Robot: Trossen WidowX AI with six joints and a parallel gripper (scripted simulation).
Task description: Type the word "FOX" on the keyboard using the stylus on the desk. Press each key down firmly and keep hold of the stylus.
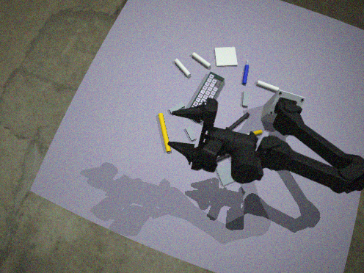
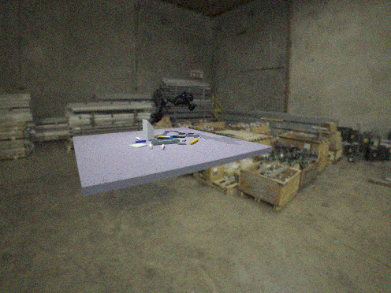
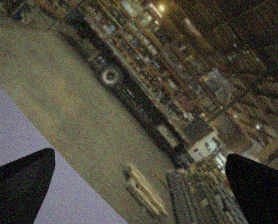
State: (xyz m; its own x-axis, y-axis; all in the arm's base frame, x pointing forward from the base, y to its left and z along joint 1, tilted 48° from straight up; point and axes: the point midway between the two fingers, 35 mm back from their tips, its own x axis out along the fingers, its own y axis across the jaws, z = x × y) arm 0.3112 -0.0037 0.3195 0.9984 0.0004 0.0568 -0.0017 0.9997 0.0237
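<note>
Right now my gripper tip is 320 mm above the o key, 240 mm to the left of it and 60 mm past it. Also, from my gripper tip: x key 320 mm below, 260 mm to the right, 80 mm behind; then yellow stick 320 mm below, 60 mm ahead, 50 mm to the right; then grey slab 330 mm below, 240 mm behind, 30 mm to the left.
</note>
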